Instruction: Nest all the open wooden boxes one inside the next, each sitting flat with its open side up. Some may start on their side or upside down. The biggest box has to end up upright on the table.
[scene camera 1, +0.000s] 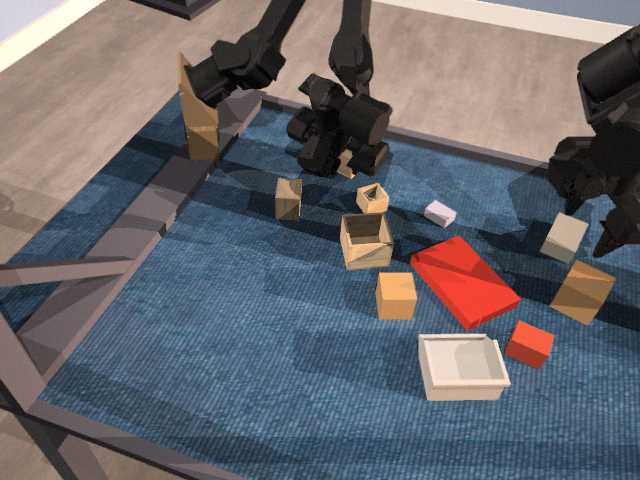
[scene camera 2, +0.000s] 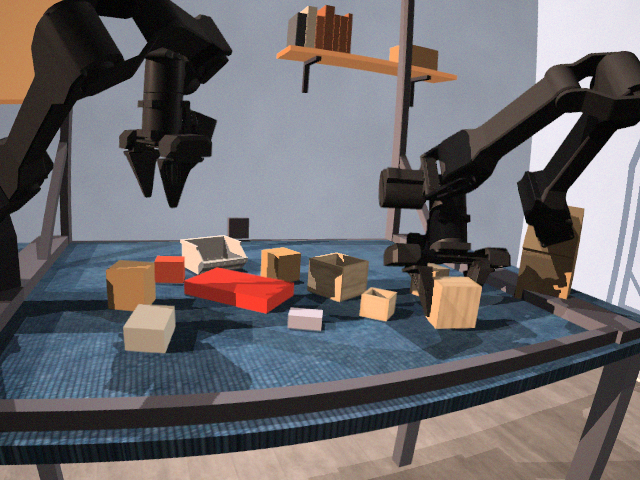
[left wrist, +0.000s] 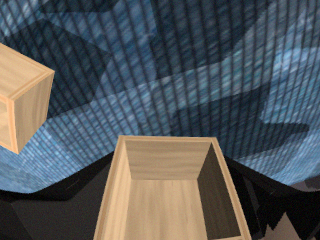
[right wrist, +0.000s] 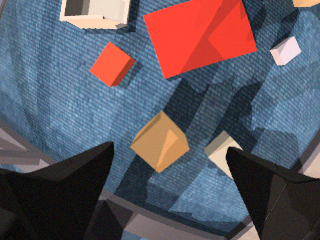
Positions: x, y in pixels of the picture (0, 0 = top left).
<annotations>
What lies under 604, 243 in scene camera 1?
My right gripper.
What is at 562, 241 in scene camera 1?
A beige block.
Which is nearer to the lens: the flat red block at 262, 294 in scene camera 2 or the red cube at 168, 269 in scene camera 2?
The flat red block.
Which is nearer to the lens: the beige block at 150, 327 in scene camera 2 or the red cube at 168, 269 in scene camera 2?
The beige block.
</annotations>
